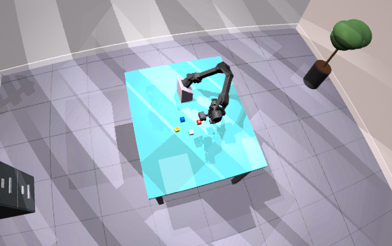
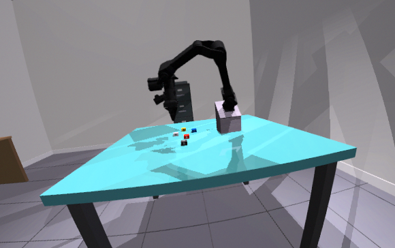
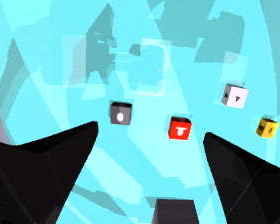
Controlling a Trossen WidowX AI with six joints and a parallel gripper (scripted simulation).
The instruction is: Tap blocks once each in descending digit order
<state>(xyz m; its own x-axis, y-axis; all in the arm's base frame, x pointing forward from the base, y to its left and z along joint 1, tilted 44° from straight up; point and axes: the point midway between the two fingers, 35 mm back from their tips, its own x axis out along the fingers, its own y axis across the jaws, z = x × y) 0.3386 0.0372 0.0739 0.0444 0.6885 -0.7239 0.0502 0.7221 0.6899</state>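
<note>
The yellow block lies 230 mm to the right of my gripper tip, 120 mm below it and 50 mm behind it. From my gripper tip the other things lie so: white block: 140 mm to the right, 120 mm below; then red block: 120 mm below, 60 mm behind, 50 mm to the right; then dark block: 120 mm below, 50 mm to the left, 40 mm behind.
</note>
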